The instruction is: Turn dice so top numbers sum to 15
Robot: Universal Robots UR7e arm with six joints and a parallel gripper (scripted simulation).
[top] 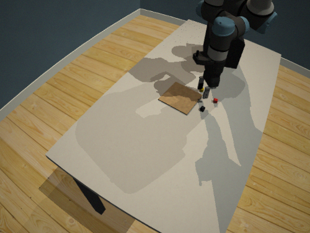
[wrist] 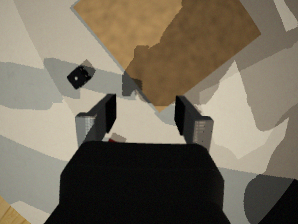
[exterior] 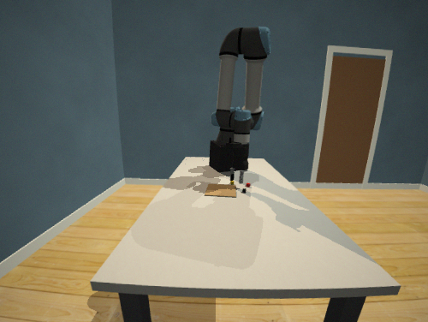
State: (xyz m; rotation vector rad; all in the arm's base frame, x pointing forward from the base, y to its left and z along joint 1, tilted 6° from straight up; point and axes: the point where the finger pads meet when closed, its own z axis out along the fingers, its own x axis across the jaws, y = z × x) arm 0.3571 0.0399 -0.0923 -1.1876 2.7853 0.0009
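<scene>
The yellow die is 4 cm below my hand, 4 cm behind it and 2 cm to the right of it. The rest, counted from my hand: black die (6 cm ahead, 4 cm below, 3 cm to the left); red die (6 cm to the left, 4 cm below, 1 cm behind); brown mat (8 cm to the right, 5 cm ahead, 4 cm below).
</scene>
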